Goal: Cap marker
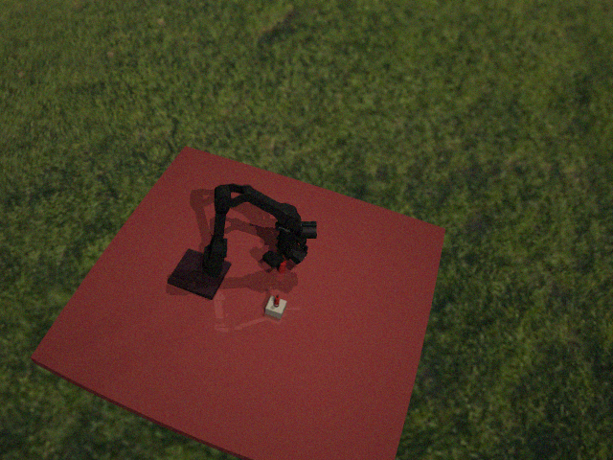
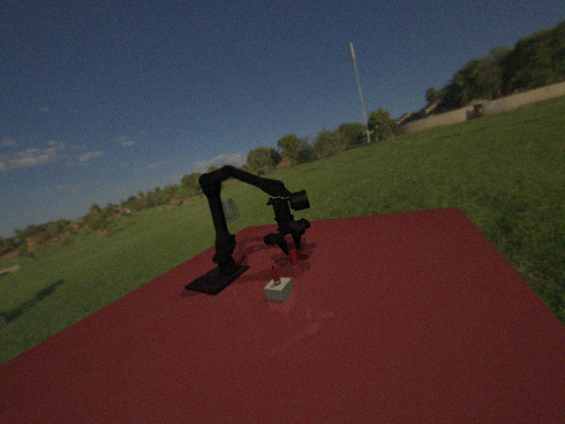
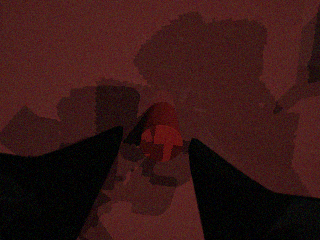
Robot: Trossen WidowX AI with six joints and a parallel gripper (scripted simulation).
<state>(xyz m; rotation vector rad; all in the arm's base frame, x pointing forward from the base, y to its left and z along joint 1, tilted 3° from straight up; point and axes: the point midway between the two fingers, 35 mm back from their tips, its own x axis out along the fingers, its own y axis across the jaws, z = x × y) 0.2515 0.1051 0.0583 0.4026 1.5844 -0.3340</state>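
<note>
Right now the red cap is 20 mm below my gripper tip. Also, from my gripper tip: marker (190 mm to the right, 30 mm ahead, 30 mm above).
</note>
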